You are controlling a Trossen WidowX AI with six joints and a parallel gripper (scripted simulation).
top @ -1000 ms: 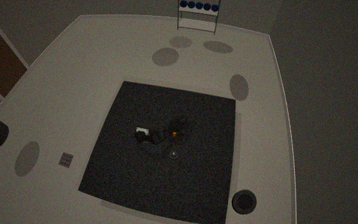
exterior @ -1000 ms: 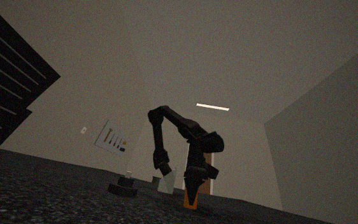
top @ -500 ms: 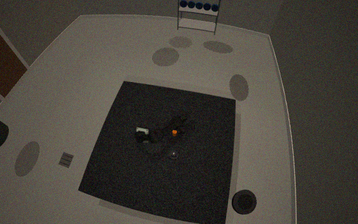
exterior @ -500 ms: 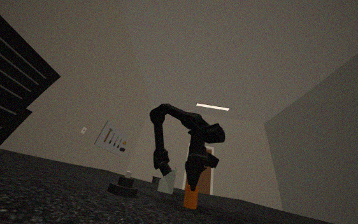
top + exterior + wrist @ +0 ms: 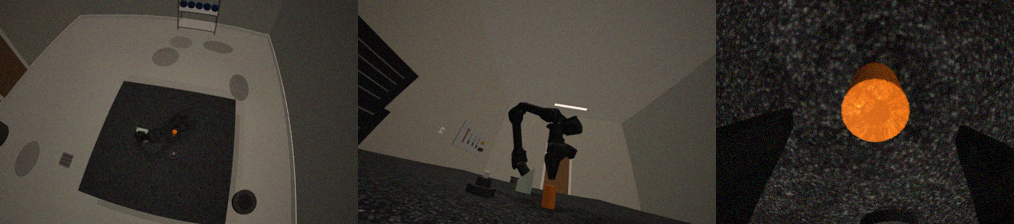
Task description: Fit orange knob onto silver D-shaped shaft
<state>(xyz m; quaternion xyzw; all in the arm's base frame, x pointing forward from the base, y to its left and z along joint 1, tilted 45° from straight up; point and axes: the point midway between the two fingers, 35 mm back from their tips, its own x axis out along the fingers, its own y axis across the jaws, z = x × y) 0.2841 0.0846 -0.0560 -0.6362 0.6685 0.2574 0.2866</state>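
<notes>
Right now the orange knob is 4 cm below my gripper tip. Round my gripper tip: round pedestal (21 cm to the right, 5 cm below, 3 cm ahead).
</notes>
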